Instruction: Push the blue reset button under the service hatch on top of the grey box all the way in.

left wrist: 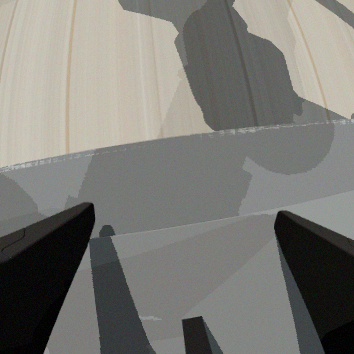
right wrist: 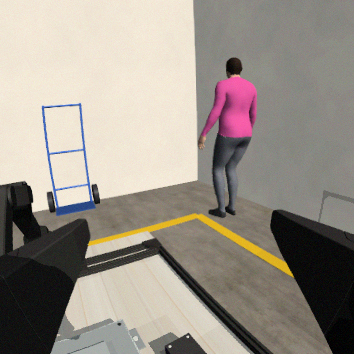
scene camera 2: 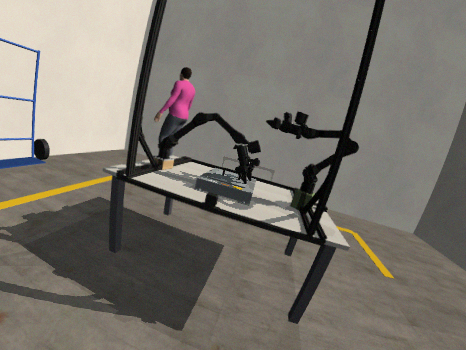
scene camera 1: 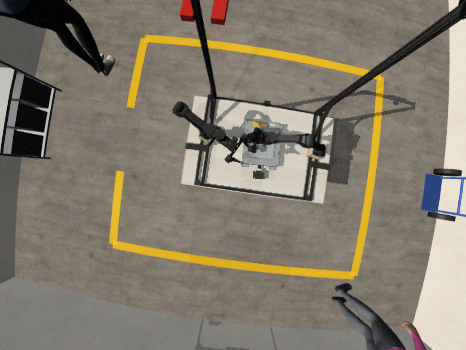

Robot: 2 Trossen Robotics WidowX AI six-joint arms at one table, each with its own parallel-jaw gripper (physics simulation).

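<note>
The grey box (scene camera 1: 270, 156) (scene camera 2: 220, 189) (left wrist: 165, 185) (right wrist: 117, 337) lies mid-table. My left gripper (scene camera 2: 245, 181) (left wrist: 187, 216) is open, low over the box top, its fingers pointing down. In the left wrist view a dark upright peg (left wrist: 194, 335) stands at the bottom edge between the spread fingers, not gripped; whether it belongs to the hatch I cannot tell. The service hatch cannot be told apart clearly. The blue reset button does not show in any view. My right gripper (scene camera 2: 271, 122) (right wrist: 180, 224) is open and empty, raised high beside the box.
A black block (scene camera 1: 259, 174) (right wrist: 185, 345) stands beside the grey box. Yellow and orange labels mark one end of the box top. A black frame (scene camera 1: 240, 190) (scene camera 2: 215, 207) edges the table, with tall posts. A person in pink (scene camera 2: 181, 100) (right wrist: 237, 107) stands beyond the table.
</note>
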